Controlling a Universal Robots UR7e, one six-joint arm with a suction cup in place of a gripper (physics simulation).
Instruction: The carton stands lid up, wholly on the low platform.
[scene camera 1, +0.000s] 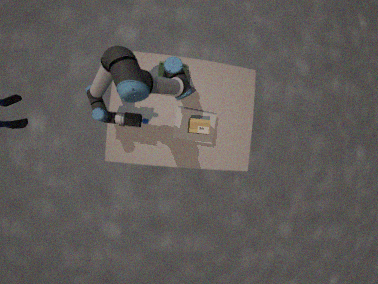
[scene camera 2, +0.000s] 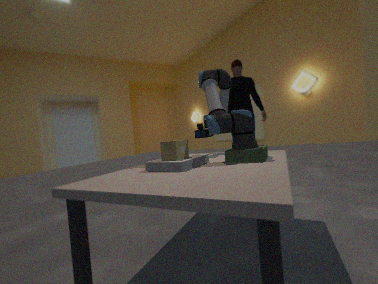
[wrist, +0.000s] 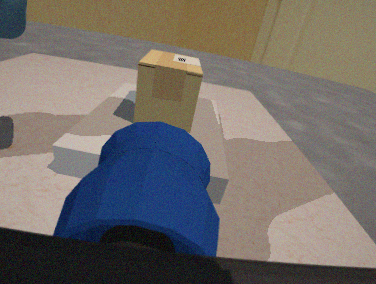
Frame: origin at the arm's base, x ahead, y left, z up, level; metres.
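Seen in the pictures: hand at its tool point: (scene camera 1: 147, 121) (scene camera 2: 197, 134) (wrist: 154, 172); arm's base at its link origin: (scene camera 2: 244, 148).
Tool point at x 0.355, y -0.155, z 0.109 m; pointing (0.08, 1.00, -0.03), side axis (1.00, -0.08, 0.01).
Offsets run from my tool point to a thing's middle. Level surfaces: height alone.
The tan carton @[dx +0.016, dy +0.358, dz -0.079 m] (scene camera 1: 199, 125) (scene camera 2: 174, 150) (wrist: 167, 92) stands upright on the low grey platform @[dx +0.007, dy +0.337, dz -0.155 m] (scene camera 1: 183, 118) (scene camera 2: 169, 166) (wrist: 75, 161). Its top face shows tape and a white label, with dark lid seams along the upper edge, so the lid faces up. Its base looks wholly within the platform, though the cup hides part of its foot in the wrist view. My blue suction cup (scene camera 1: 145, 121) (scene camera 2: 199, 134) (wrist: 156, 145) points sideways toward the carton, left of the platform in the overhead view. It is off, holds nothing and is apart from the carton.
The arm's green base block (scene camera 2: 246, 155) stands on the table @[dz -0.179 m] (scene camera 1: 232, 110) (scene camera 2: 220, 187) beside the platform. The arm's elbow (scene camera 1: 134, 90) is over the table. A person (scene camera 2: 242, 95) in black stands behind the table. The arm's shadow falls across the platform.
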